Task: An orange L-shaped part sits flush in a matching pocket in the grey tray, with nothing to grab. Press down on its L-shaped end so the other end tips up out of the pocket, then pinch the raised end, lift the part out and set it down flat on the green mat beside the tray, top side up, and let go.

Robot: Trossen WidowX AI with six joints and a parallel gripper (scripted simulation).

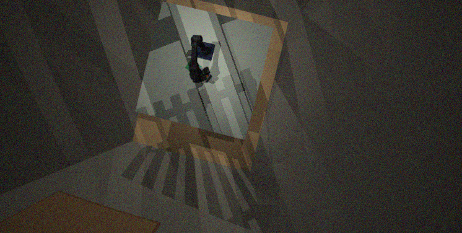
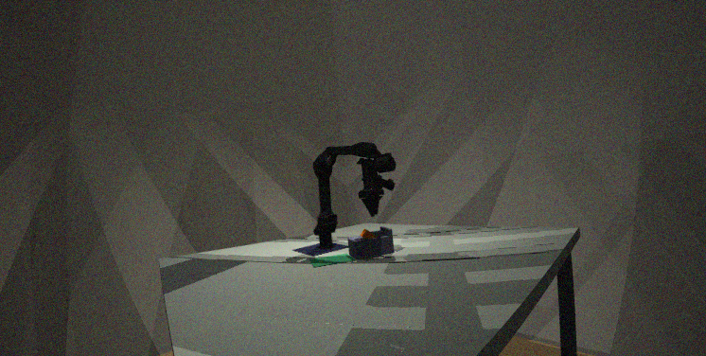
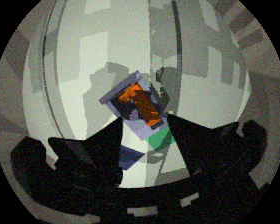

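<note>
My gripper tip is now 100 mm above the orange L-shaped part, 10 mm to the right of it and 10 mm past it. The rest, counted from my gripper tip: green mat: 170 mm to the right, 160 mm below, 60 mm behind.
</note>
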